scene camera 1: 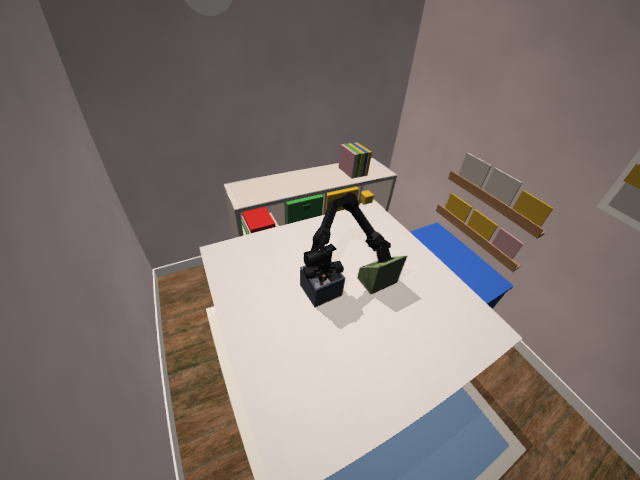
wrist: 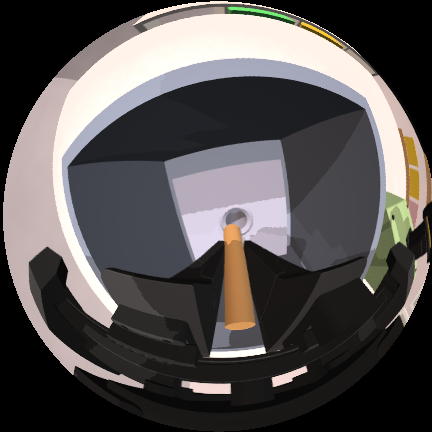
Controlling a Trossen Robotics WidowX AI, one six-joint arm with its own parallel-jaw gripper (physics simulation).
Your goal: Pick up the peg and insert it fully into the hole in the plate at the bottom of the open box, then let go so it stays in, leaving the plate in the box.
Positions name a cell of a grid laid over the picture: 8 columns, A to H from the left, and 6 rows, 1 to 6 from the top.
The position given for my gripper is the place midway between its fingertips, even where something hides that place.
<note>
In view: my gripper (wrist: E4), a dark box (scene camera 1: D4), an orange-brown peg (wrist: E5) and a pale plate (wrist: E3).
The dark box shows as well in the wrist view (wrist: C3).
</note>
